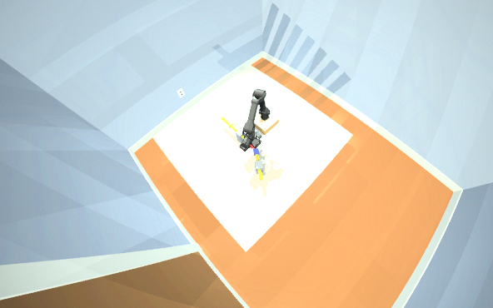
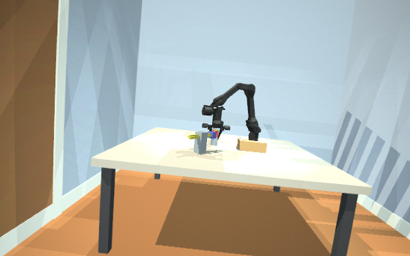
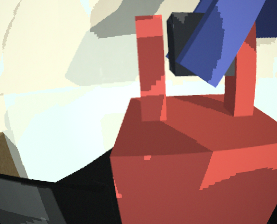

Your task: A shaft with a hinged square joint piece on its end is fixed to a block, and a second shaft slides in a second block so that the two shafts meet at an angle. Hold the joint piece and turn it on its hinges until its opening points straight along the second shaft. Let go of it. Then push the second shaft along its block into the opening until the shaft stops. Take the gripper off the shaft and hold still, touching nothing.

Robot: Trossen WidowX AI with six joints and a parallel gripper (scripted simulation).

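Right now my gripper tip is 1 cm to the right of the joint piece and 4 cm below it.
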